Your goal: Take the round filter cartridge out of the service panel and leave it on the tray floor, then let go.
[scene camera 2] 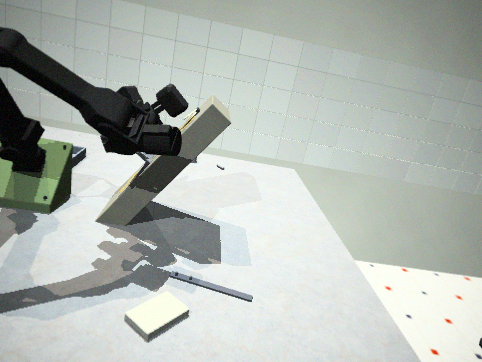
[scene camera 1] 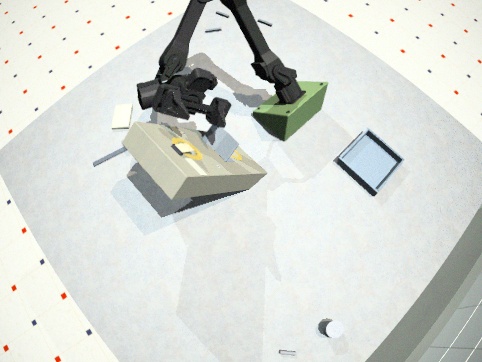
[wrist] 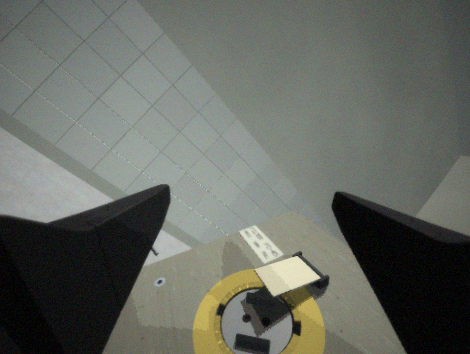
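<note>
The beige service panel [scene camera 1: 155,160] [scene camera 2: 202,137] [wrist: 165,305] stands tilted on the table. On its face, a yellow ring [scene camera 1: 200,154] [wrist: 207,312] surrounds a round grey part [wrist: 231,322] with dark slots, seemingly the filter cartridge, seated in the panel. A cream flap [scene camera 1: 184,147] [wrist: 287,275] stands out over the ring's edge. My gripper [wrist: 252,196] is open and empty above the panel; in the wrist view the ring lies low between its fingers. The fingertips are hard to make out in the scene views. The blue tray [scene camera 1: 356,177] [scene camera 2: 79,156] stands apart, beyond the green base.
A blue-grey flap [scene camera 1: 226,145] stands beside a second yellow ring [scene camera 1: 236,156] on the panel. The green base block [scene camera 1: 300,112] [scene camera 2: 60,175] carries the arm. A cream block [scene camera 1: 122,116] [scene camera 2: 157,315] and grey bar [scene camera 1: 109,156] [scene camera 2: 215,288] lie nearby. A white-topped cylinder [scene camera 1: 333,328] stands far off.
</note>
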